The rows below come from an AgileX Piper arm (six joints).
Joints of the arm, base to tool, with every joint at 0 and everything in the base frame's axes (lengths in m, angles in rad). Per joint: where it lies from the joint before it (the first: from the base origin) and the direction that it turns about. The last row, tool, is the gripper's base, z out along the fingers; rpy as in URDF.
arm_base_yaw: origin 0 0 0.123 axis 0 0 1
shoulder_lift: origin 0 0 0 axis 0 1 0
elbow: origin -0.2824 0 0.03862 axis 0 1 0
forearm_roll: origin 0.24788 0 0.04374 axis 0.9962 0 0.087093
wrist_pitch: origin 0 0 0 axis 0 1 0
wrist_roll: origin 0.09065 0 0.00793 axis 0.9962 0 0.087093
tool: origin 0 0 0 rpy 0 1.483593 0
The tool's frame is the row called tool.
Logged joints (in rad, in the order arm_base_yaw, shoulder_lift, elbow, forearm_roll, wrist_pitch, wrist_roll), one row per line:
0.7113, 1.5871, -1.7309, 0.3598, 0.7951, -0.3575
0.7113, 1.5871, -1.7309, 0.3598, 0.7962, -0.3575
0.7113, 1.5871, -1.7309, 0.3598, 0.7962, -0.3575
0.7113, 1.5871, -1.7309, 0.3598, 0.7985, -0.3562
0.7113, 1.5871, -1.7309, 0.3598, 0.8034, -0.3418
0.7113, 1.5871, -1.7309, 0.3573, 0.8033, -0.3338
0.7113, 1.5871, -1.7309, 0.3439, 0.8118, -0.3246
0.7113, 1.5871, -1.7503, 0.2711, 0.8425, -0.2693
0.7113, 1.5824, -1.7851, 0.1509, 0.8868, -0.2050
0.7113, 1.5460, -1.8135, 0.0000, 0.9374, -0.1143
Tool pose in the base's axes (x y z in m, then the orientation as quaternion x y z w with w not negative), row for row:
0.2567, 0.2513, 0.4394, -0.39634, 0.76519, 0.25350, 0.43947
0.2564, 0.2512, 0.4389, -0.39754, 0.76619, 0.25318, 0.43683
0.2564, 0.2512, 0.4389, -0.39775, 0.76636, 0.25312, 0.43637
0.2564, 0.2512, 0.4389, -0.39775, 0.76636, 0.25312, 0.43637
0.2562, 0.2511, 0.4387, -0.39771, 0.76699, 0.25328, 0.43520
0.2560, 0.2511, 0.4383, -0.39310, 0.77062, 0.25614, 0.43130
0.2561, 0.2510, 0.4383, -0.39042, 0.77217, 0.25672, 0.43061
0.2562, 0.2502, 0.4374, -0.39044, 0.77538, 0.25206, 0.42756
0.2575, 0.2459, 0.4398, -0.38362, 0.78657, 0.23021, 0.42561
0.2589, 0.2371, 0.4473, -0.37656, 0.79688, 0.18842, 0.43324
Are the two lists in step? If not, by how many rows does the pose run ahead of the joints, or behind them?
The pose runs 1 row behind the joints: the pose in row i belongs to the joints in row i - 1.
